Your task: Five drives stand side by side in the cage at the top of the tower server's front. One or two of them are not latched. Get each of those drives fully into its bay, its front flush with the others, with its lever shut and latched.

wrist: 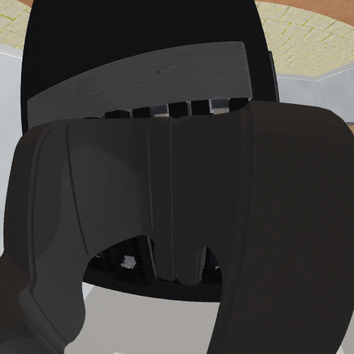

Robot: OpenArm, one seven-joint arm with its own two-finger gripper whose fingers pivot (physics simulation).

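My gripper is shut, its two dark fingertips together in front of the drive cage, with nothing visible between them. The black tower server fills the upper middle of the wrist view, with a grey strip across its front above the cage. Below the strip, the upper ends of some drives show as dark blocks with light latch parts. Below the fingers, the lower part of a drive shows with a pale metal piece. The middles of the drives are hidden behind the gripper, so I cannot tell which are latched.
A pale grey surface lies below the server. A yellowish tiled area and a light blue-grey wall show at the right, beyond the server. A brown surface edge shows at the top right.
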